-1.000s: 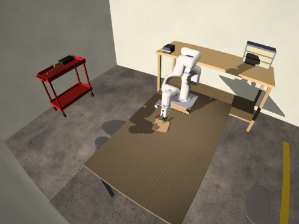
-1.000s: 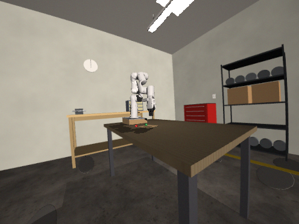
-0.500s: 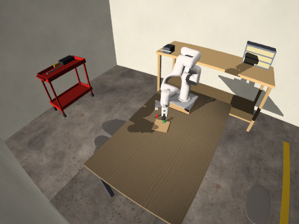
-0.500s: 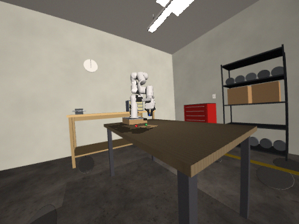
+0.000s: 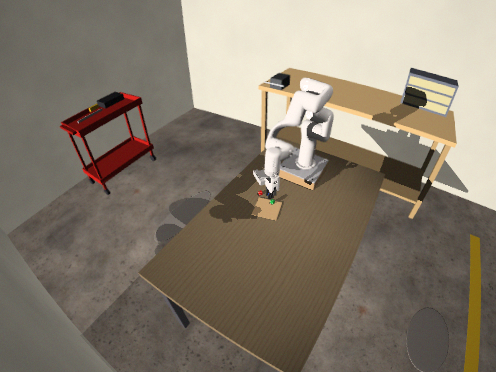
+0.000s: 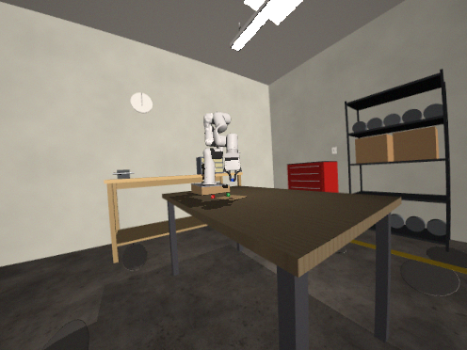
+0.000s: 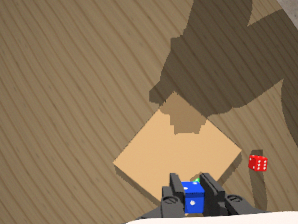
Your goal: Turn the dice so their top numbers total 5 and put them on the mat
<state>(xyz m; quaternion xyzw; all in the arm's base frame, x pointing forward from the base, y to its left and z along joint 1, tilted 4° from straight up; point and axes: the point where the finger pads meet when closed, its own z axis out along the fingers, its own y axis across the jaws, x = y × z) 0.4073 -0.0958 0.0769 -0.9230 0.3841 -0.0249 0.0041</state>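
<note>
The tan mat lies 10 mm behind my hand, 10 mm to the right of it and 120 mm below it. Also, from my hand: blue die (10 mm below); then red die (100 mm behind, 90 mm to the right, 120 mm below); then green die (60 mm behind, 110 mm below).
</note>
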